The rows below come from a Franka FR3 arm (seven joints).
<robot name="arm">
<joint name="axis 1" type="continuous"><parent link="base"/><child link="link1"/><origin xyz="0 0 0.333" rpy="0 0 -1.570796"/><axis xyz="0 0 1"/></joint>
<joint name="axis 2" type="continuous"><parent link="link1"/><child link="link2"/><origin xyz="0 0 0" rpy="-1.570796 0 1.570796"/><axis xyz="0 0 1"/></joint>
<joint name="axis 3" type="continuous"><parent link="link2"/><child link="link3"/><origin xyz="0 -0.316 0" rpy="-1.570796 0 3.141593"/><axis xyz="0 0 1"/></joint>
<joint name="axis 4" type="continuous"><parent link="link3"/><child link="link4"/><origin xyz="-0.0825 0 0" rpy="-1.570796 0 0"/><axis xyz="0 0 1"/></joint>
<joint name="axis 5" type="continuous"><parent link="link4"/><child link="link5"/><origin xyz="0.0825 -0.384 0" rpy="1.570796 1.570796 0"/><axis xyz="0 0 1"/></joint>
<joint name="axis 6" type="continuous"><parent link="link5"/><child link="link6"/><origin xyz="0 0 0" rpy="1.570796 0 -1.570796"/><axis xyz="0 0 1"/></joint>
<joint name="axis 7" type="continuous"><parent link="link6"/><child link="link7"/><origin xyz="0.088 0 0" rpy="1.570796 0 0"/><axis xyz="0 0 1"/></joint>
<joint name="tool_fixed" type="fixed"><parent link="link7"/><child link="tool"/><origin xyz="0 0 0.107" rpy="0 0 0"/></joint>
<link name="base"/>
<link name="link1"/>
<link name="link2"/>
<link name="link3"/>
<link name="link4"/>
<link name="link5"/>
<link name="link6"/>
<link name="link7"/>
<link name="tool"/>
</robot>
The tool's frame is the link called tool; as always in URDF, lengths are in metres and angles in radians. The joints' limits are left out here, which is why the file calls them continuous.
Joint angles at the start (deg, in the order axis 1, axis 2, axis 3, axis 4, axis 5, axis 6, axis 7):
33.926 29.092 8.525 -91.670 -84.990 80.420 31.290
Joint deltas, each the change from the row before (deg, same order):
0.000 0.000 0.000 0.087 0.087 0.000 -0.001
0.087 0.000 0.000 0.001 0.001 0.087 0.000
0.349 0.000 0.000 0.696 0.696 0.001 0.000
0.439 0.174 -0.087 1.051 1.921 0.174 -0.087
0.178 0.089 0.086 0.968 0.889 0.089 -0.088
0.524 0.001 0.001 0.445 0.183 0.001 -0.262
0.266 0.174 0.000 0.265 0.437 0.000 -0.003
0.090 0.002 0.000 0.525 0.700 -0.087 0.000
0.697 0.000 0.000 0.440 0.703 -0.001 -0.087
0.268 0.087 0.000 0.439 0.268 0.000 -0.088
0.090 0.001 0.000 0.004 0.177 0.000 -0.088
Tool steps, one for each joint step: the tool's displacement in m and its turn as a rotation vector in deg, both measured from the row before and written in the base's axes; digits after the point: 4 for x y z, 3 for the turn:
0.0001 0.0001 0.0005 0.111 -0.012 -0.050
-0.0005 0.0011 -0.0001 0.043 0.019 0.160
-0.0010 0.0042 0.0039 0.895 -0.099 -0.048
-0.0013 0.0049 0.0023 1.808 0.620 -0.493
0.0001 0.0038 0.0045 1.191 0.022 -0.152
-0.0024 0.0058 0.0030 0.285 0.014 0.442
-0.0013 0.0030 -0.0008 0.351 0.226 0.046
-0.0001 0.0012 0.0027 0.753 0.052 -0.342
-0.0042 0.0073 0.0020 0.697 0.207 0.363
-0.0009 0.0032 0.0018 0.375 0.004 0.132
-0.0008 0.0008 -0.0003 0.067 0.187 0.027

